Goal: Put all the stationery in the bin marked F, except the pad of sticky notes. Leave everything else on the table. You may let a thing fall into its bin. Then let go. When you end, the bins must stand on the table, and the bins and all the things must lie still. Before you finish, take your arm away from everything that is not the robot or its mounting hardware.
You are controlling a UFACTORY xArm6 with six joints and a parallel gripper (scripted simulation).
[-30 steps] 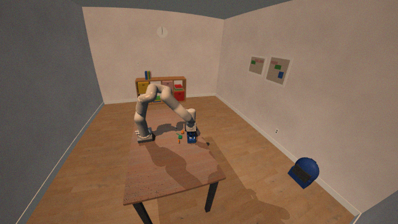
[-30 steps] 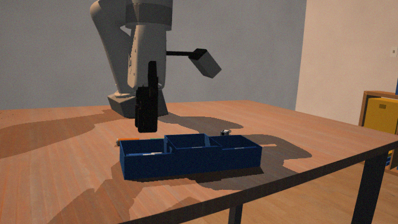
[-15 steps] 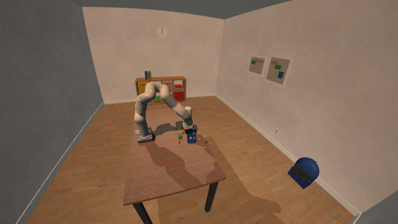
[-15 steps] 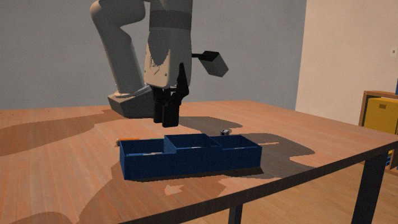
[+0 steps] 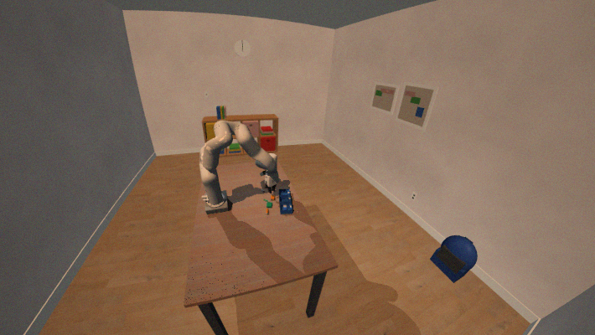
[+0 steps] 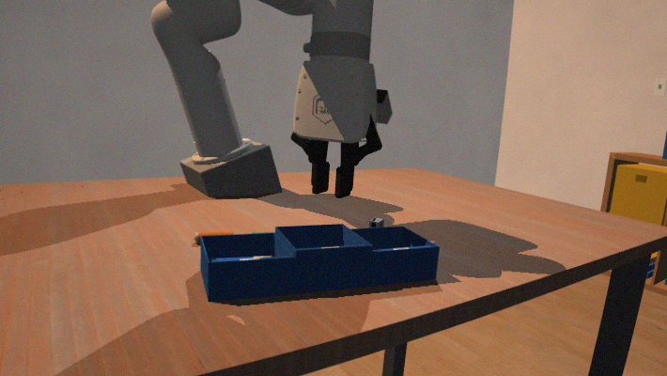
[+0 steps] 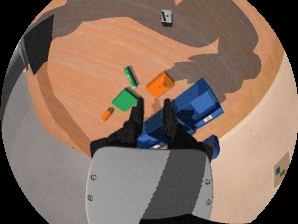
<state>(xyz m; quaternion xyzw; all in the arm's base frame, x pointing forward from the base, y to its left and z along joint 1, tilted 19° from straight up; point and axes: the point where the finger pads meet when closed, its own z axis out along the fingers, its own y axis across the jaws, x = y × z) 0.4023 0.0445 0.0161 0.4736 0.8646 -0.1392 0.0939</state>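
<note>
The grey-white sharpener is 6 cm behind my hand, 11 cm to the left of it and 8 cm below it. Round my hand: orange block: 1 cm ahead, 8 cm below; then thin green stick: 4 cm behind, 1 cm to the right, 9 cm below; then green block: 3 cm behind, 7 cm to the right, 9 cm below.
</note>
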